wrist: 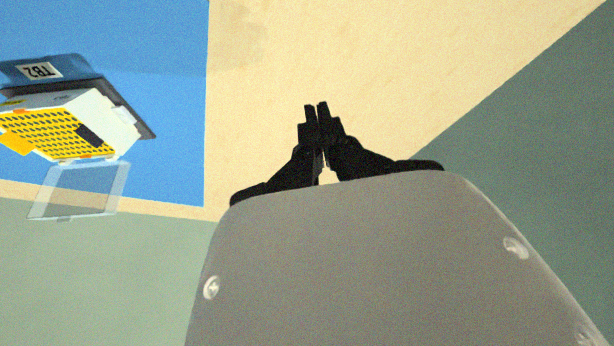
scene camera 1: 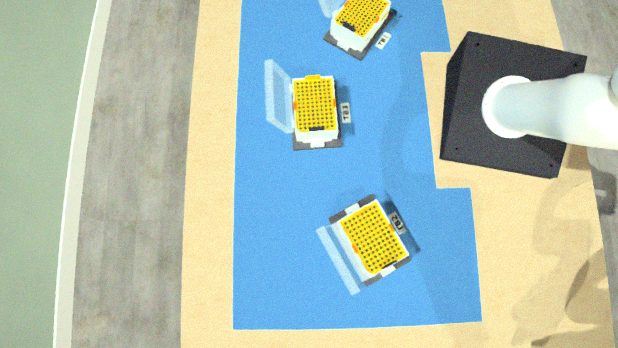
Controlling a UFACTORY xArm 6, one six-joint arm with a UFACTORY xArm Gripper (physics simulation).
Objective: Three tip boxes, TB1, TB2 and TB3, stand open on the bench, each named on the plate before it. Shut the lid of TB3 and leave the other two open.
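Places are measured from the arm's base along level axes (x ahead, y left, z up), in metres.
Pixels of known places: gripper, fingertip midpoint: [wrist: 316,120]; arm's base, link origin: [scene camera 1: 511,107].
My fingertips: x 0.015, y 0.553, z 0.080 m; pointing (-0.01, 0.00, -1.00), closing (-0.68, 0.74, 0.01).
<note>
Ahead of a thing's pixels: the offset from my fingertips to its top centre. "pt": to the spot under its first point. Level surfaces: height alone.
TB3 @(dx +0.387, dy -0.521, dz -0.082 m) [scene camera 1: 315,105] stands in the scene view's upper middle, its clear lid @(pt dx +0.456, dy -0.513, dz -0.063 m) [scene camera 1: 278,97] raised on the left side. TB1 @(dx +0.306, dy -0.757, dz -0.082 m) [scene camera 1: 361,20] is at the top edge, partly cut off, with its lid @(pt dx +0.376, dy -0.756, dz -0.087 m) [scene camera 1: 330,6] open. TB2 @(dx +0.250, dy -0.265, dz -0.082 m) [scene camera 1: 375,237] [wrist: 55,132] stands lower down, turned at an angle, its lid @(dx +0.305, dy -0.227, dz -0.003 m) [scene camera 1: 338,260] [wrist: 77,190] open. Each box holds a yellow rack of tips. My gripper [wrist: 316,120] is shut and empty in the wrist view, to the right of TB2 and apart from it. The gripper does not show in the scene view.
The boxes stand on a blue mat @(dz -0.156 m) [scene camera 1: 280,200] [wrist: 165,30] on the wooden bench @(dz -0.159 m) [scene camera 1: 210,200] [wrist: 350,50]. Name plates for TB3 @(pt dx +0.319, dy -0.533, dz -0.154 m) [scene camera 1: 346,112], TB1 @(pt dx +0.246, dy -0.722, dz -0.154 m) [scene camera 1: 383,41] and TB2 @(pt dx +0.195, dy -0.305, dz -0.154 m) [scene camera 1: 397,222] [wrist: 39,70] lie before the boxes. The black robot base [scene camera 1: 462,125] is at the right, with the white arm [scene camera 1: 560,107] reaching right.
</note>
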